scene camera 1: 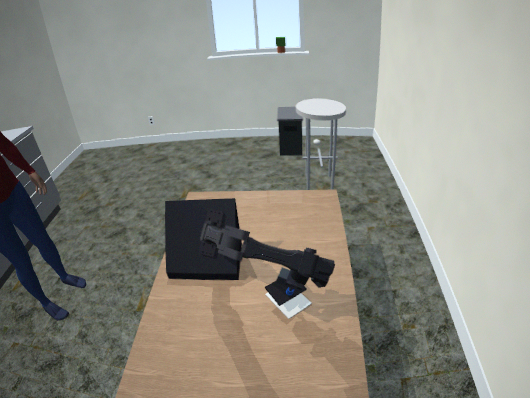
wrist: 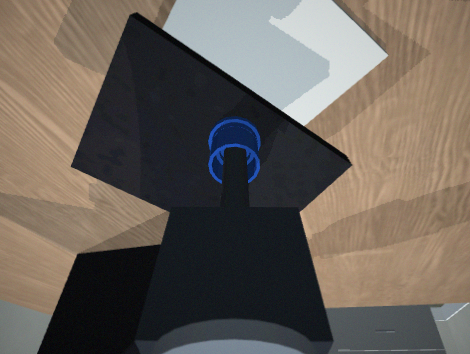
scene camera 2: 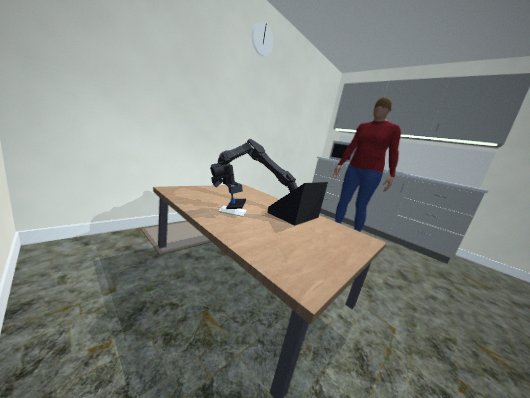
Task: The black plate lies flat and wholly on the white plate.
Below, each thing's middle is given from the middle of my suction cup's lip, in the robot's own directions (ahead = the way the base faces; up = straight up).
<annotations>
The white plate (wrist: pixel 300 64) is 1 cm behind my suction cup and 6 cm below it. Round my suction cup: black plate (wrist: pixel 147 135): 2 cm behind, 2 cm to the left, 1 cm below.
</annotations>
